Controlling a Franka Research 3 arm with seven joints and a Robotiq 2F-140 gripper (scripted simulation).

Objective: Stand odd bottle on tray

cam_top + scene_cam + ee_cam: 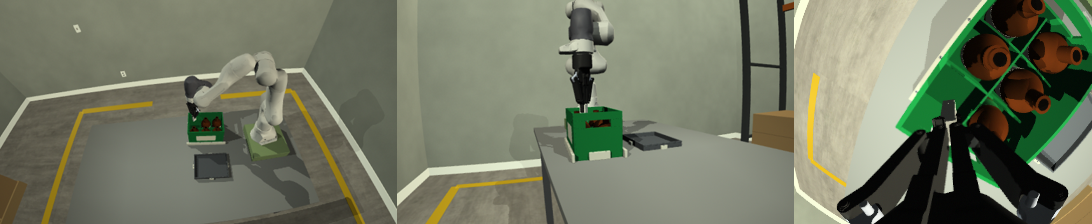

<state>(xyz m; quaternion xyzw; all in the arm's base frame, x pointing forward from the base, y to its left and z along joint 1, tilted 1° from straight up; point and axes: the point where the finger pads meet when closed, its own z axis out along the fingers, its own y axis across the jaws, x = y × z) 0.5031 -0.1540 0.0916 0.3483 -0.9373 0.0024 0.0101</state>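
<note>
My hand is 9 cm above the green crate, 8 cm past it and 5 cm to the right of it. The rest, counted from my hand: dark grey tray 34 cm to the left, 16 cm below, 10 cm behind.
</note>
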